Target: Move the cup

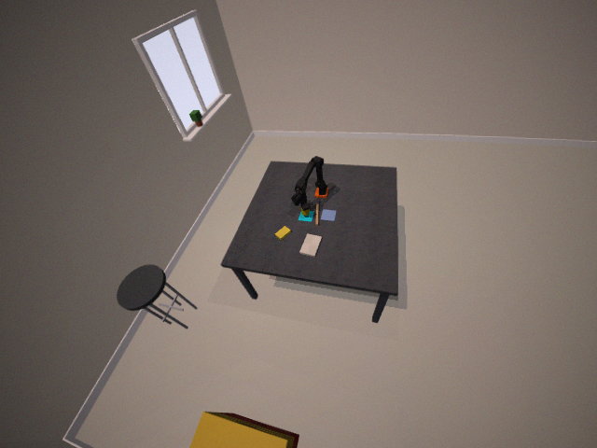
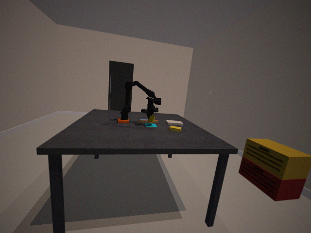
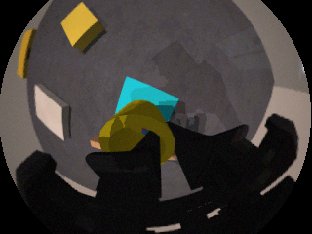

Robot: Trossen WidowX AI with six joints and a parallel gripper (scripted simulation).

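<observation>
The cyan pad is 3 cm ahead of my gripper tip, 1 cm to the left of it and 8 cm below it. The rest, counted from my gripper tip: blue-grey pad (2 cm ahead, 20 cm to the left, 8 cm below); wooden bar (2 cm ahead, 11 cm to the left, 6 cm below); yellow cup (2 cm ahead, 1 cm to the left).
</observation>
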